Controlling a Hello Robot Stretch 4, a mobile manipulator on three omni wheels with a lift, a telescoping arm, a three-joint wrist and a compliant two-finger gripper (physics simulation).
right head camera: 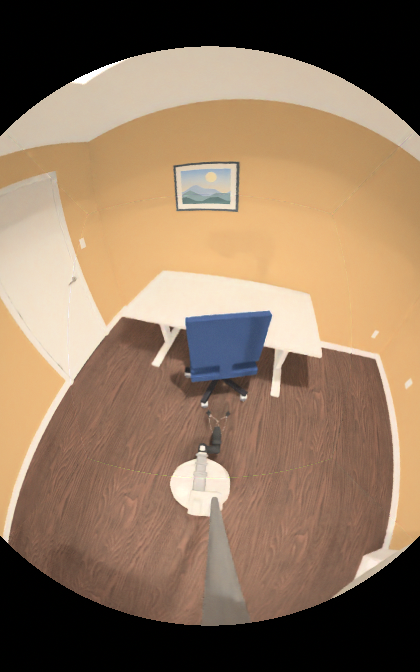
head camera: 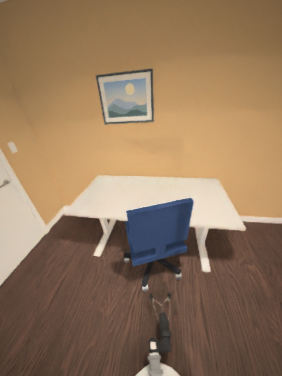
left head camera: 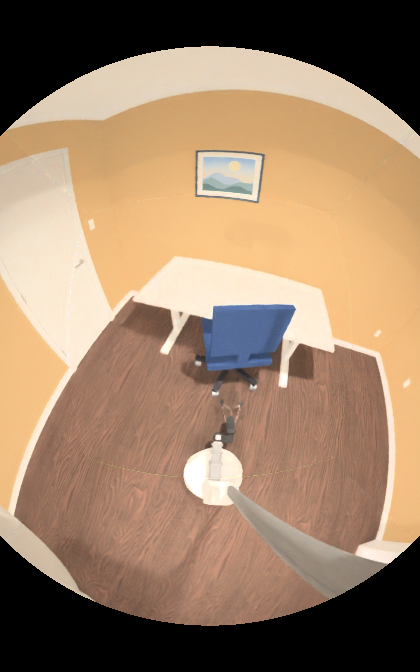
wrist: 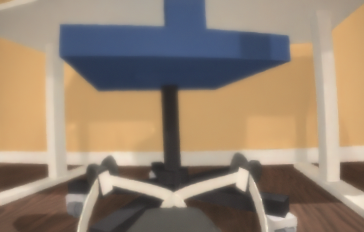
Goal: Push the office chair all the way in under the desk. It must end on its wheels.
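Note:
The blue office chair (head camera: 159, 230) (left head camera: 249, 332) (right head camera: 227, 345) stands upright on its wheels at the front edge of the white desk (head camera: 115, 195) (left head camera: 185, 285) (right head camera: 175, 295), between the desk's legs. Its backrest is on the near side, in front of the desk's edge. In the wrist view the blue seat (wrist: 175, 45) shows from below, with the black column (wrist: 170, 125) under it and the desk's underside behind. My gripper (head camera: 160, 296) (left head camera: 232, 403) (right head camera: 218, 414) (wrist: 174, 167) is open and empty, low in front of the chair's star base. Whether the fingertips touch the base cannot be told.
The desk's white legs (head camera: 202, 247) (wrist: 327, 100) stand at either side of the chair. An orange wall with a framed picture (head camera: 127, 97) is behind the desk. A white door (left head camera: 40, 250) is at the left. A white object (left head camera: 382, 551) shows at the lower right.

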